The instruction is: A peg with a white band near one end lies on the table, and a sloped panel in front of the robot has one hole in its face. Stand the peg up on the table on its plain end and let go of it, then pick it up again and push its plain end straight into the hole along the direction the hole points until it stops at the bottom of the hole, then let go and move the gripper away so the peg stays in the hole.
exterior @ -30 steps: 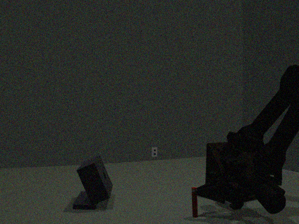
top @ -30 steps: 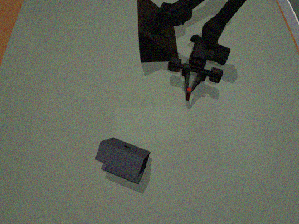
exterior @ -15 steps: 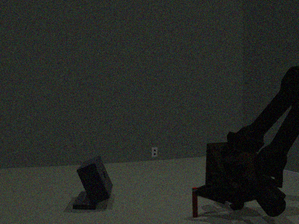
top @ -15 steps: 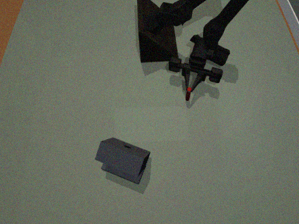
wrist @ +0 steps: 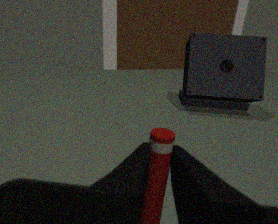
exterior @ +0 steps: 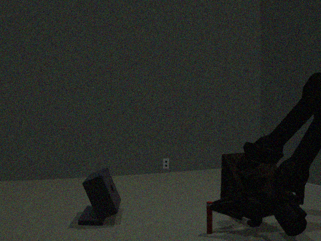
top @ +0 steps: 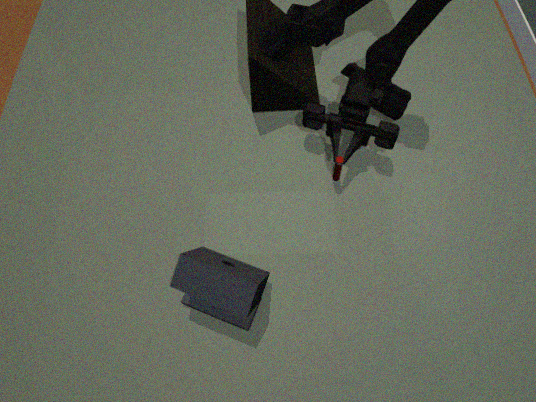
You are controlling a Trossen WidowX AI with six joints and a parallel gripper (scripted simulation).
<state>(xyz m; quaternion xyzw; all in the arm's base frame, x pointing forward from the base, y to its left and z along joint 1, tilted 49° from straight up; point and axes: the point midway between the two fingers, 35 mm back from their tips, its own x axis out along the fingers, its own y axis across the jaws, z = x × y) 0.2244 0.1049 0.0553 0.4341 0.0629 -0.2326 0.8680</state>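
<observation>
My gripper tip is 1 cm above the red peg. Round my gripper tip: sloped panel 18 cm ahead, 24 cm to the right, 1 cm above.
</observation>
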